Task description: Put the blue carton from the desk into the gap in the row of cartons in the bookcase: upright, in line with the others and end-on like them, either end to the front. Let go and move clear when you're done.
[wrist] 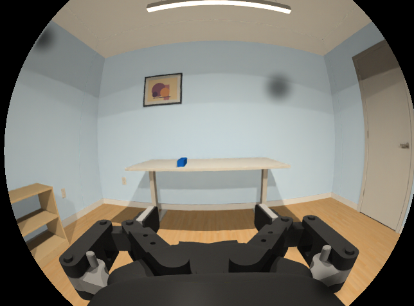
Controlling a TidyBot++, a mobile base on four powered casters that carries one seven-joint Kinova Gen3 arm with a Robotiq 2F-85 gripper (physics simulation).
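The blue carton [182,162] is small in the wrist view and lies on the desk [230,164], left of the desk's middle, near its front edge. My gripper [206,216] is open, with a wide space between its two fingers, and is well short of the desk. Part of a wooden bookcase [48,201] shows at the left edge of the view, with its shelves seen from the side. The row of cartons and its gap do not show in this view.
The desk stands in front of the far wall on two legs [153,190] [264,186]. A framed picture [163,90] hangs above it. A closed door [387,135] is in the right wall. Wooden floor [200,235] lies between my gripper and the desk.
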